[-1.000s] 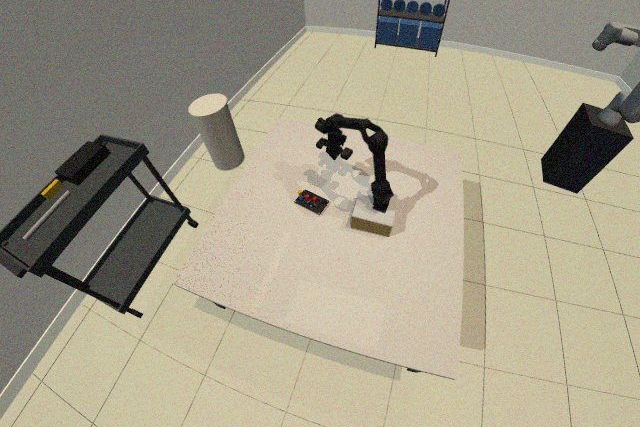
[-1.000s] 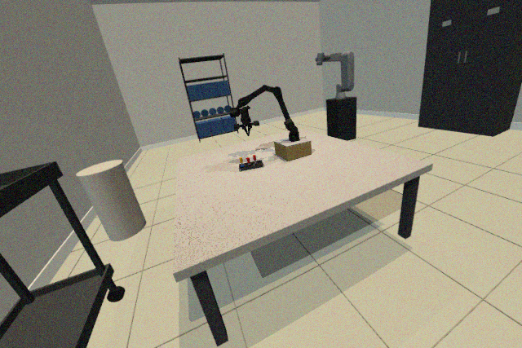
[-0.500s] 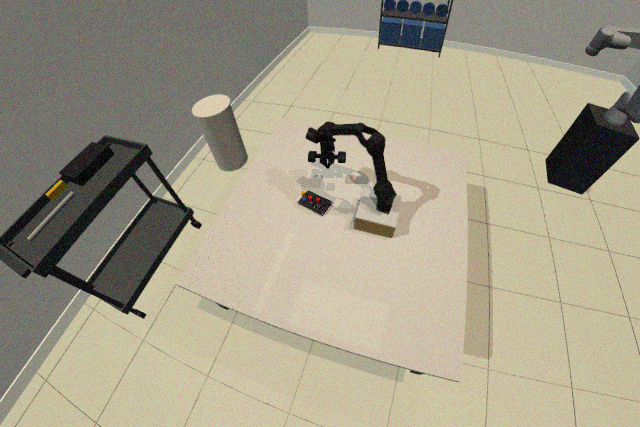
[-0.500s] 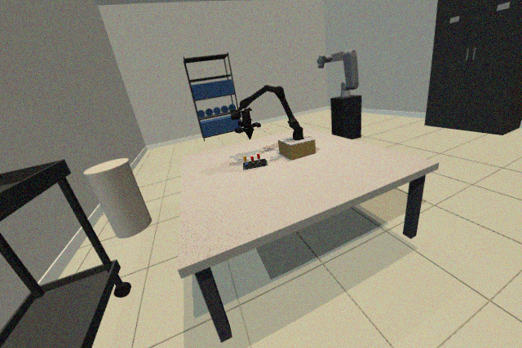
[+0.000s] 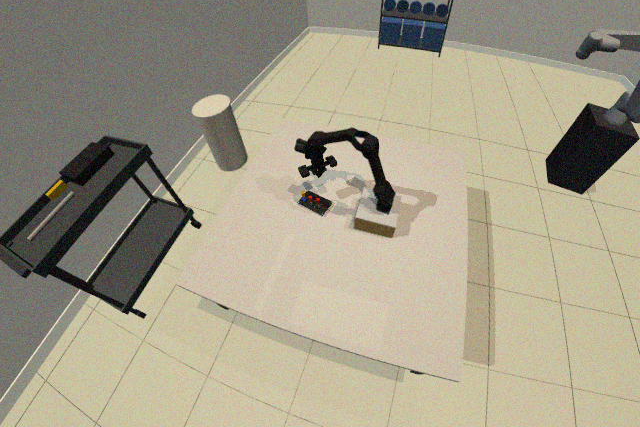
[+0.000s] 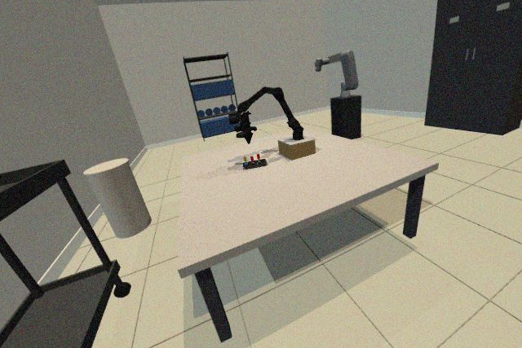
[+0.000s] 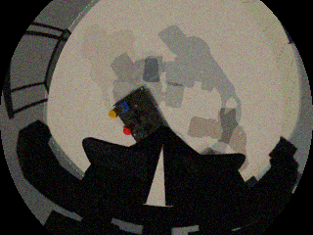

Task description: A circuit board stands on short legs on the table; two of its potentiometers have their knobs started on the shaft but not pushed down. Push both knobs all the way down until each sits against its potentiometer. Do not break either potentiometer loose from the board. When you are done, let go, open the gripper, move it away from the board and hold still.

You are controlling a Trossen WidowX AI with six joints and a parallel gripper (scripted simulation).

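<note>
Now: the knob 9 cm below my gripper tip, 8 cm to the left of it and 5 cm ahead of it.
</note>
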